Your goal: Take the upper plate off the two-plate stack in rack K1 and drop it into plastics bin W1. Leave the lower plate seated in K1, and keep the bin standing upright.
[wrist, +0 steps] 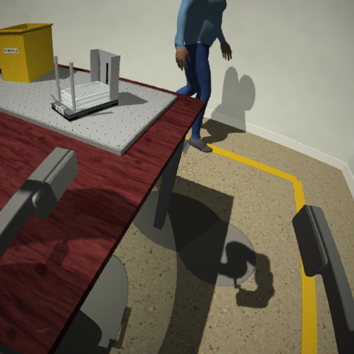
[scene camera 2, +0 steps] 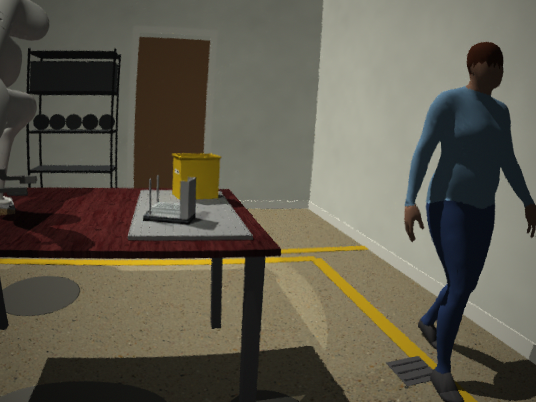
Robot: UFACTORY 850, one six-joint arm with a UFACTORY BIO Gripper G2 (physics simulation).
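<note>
Rack K1 [scene camera 2: 188,200] [wrist: 114,80] stands on the perforated board, with a dark base, a tall grey panel and two thin posts. The stack of pale, translucent plates [scene camera 2: 165,208] [wrist: 86,93] sits low in it; the seam between upper and lower plate is hard to make out. Yellow plastics bin W1 [scene camera 2: 207,177] [wrist: 25,56] stands upright behind the rack in the scene view and left of it in the wrist view. My gripper [scene camera 2: 31,185] [wrist: 182,211] is open and empty, well away from the rack, at the left edge of the scene view.
The white board [scene camera 2: 175,232] [wrist: 120,142] lies on the red table [scene camera 2: 85,215] [wrist: 100,170]. A person [scene camera 2: 465,150] [wrist: 200,60] is on the floor beyond the table, to the right in the scene view. A black shelf unit [scene camera 2: 72,93] and a brown door [scene camera 2: 172,100] are behind.
</note>
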